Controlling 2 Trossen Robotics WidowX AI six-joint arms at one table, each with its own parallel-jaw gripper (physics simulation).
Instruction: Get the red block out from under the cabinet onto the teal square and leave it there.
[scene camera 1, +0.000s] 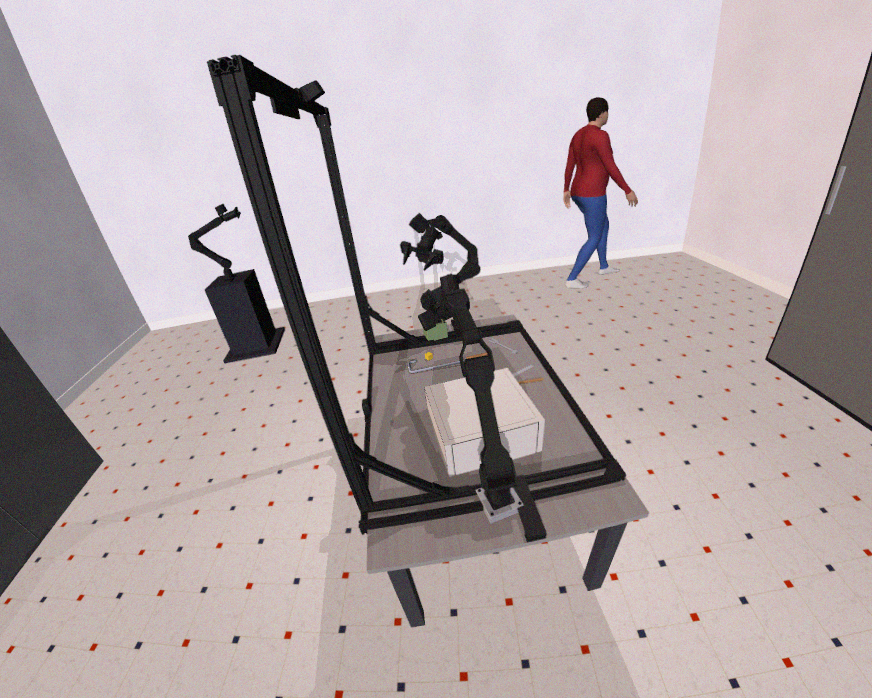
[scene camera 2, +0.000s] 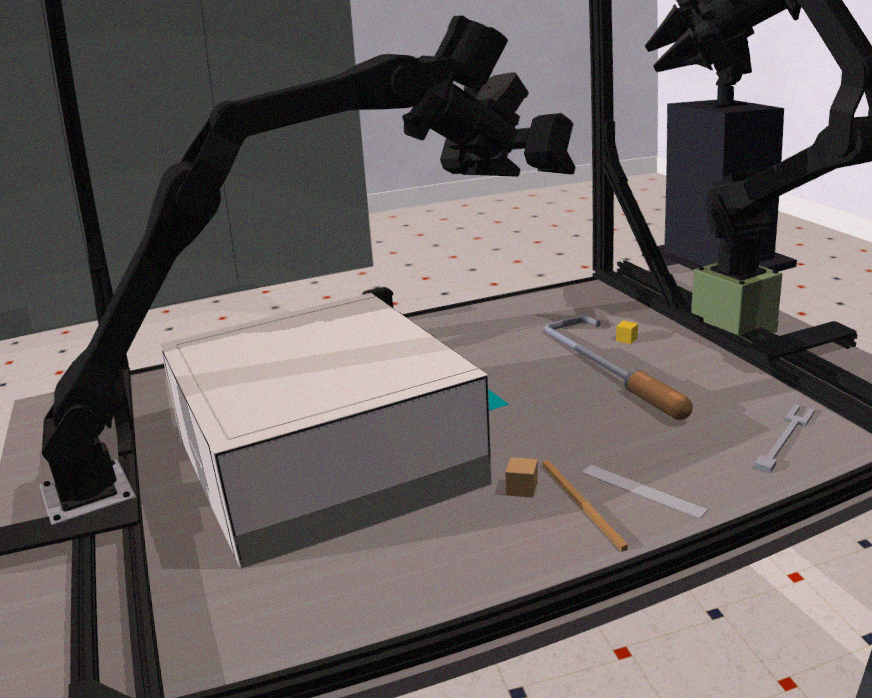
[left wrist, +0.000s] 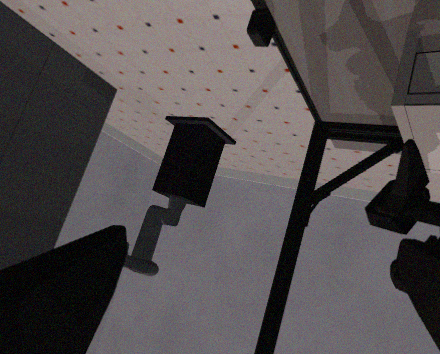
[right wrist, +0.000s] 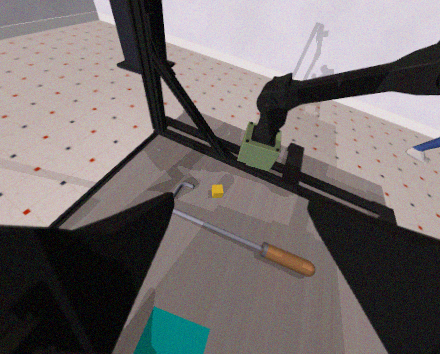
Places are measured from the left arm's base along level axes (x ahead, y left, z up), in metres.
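Pixels of known places: left gripper, between the fingertips: (scene camera 1: 413, 267) (scene camera 2: 650, 58) (left wrist: 261, 245); right gripper, between the fingertips: (scene camera 1: 437, 315) (scene camera 2: 545, 172) (right wrist: 240, 200); left arm's base, origin of its link: (scene camera 2: 738, 271) (right wrist: 263, 136); right arm's base, origin of its link: (scene camera 1: 499, 497) (scene camera 2: 85, 490).
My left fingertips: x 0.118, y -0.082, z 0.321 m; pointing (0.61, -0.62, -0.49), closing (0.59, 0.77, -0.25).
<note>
Ahead of a thing's pixels: the offset from my left fingertips to its middle. "pt": to the spot under its first point.
The white cabinet {0.352 m down, 0.567 m ahead, 0.047 m left} (scene camera 1: 447, 416) (scene camera 2: 316, 374) stands on the table's middle. The red block shows in no view. The teal square {pt 0.419 m down, 0.315 m ahead, 0.047 m left} (scene camera 2: 497, 400) (right wrist: 176, 333) lies flat on the table just behind the cabinet's far corner; the cabinet hides most of it in scene camera 2. My right gripper (scene camera 2: 530, 148) (scene camera 1: 431, 319) (right wrist: 240, 200) is open and empty. It hangs high above the table beyond the cabinet, over the teal square's far side. My left gripper (scene camera 1: 420, 243) (scene camera 2: 665, 28) (left wrist: 261, 245) is open and empty, raised high over the far end and pointing away from the table.
A hook tool with a wooden handle {0.406 m down, 0.111 m ahead, 0.075 m left} (scene camera 2: 620, 374) (right wrist: 240, 239) and a yellow cube {0.407 m down, 0.044 m ahead, 0.004 m left} (scene camera 2: 627, 331) (right wrist: 217, 190) lie past the teal square. A wooden cube {0.405 m down, 0.409 m ahead, 0.234 m left} (scene camera 2: 521, 477), a stick {0.416 m down, 0.377 m ahead, 0.298 m left} (scene camera 2: 584, 506) and a metal ruler {0.419 m down, 0.307 m ahead, 0.318 m left} (scene camera 2: 644, 490) lie beside the cabinet. A person (scene camera 1: 593, 187) walks behind.
</note>
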